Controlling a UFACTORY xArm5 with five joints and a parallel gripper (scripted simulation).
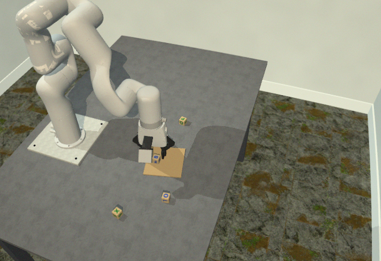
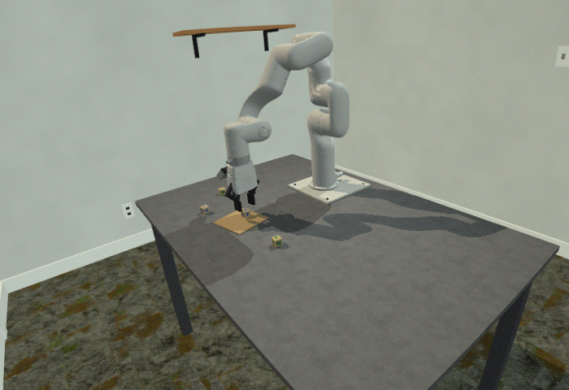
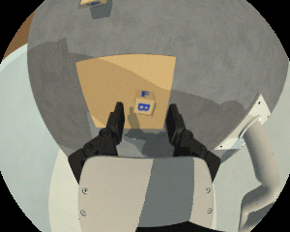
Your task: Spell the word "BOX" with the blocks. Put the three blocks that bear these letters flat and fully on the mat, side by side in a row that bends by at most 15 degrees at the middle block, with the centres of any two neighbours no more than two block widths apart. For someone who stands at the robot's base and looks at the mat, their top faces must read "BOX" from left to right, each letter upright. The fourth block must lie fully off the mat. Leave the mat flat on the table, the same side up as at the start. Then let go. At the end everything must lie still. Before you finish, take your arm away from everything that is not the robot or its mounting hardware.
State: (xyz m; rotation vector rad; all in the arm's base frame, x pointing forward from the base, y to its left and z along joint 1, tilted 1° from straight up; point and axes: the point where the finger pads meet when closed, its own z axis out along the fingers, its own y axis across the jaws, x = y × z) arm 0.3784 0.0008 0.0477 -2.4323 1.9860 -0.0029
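Right now the B block is 4 cm below my hand. Also, from my hand: X block (25 cm to the right, 4 cm below, 3 cm behind); then tan mat (5 cm below, 3 cm ahead, 1 cm to the left); then O block (14 cm to the right, 10 cm ahead, 4 cm below).
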